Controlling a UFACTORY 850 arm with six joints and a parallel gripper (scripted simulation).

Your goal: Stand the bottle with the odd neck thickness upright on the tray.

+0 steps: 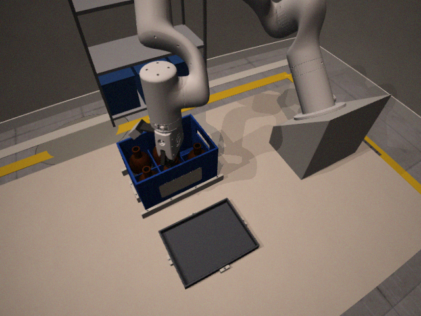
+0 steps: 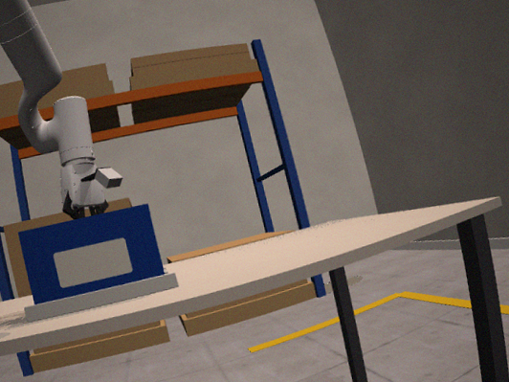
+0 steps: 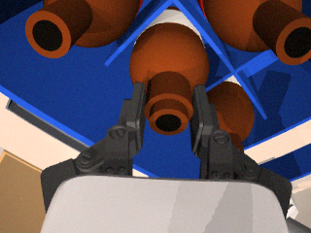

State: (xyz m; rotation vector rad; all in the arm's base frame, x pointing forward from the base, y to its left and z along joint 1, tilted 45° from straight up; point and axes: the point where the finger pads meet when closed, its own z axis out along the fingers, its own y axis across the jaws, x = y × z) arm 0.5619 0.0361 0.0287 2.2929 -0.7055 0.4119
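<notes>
The brown bottle lies 7 cm below my hand. From my hand the other things lie so: dark grey tray 23 cm to the left, 15 cm below, 3 cm behind; crate 7 cm below, 4 cm to the right, 1 cm ahead.
</notes>
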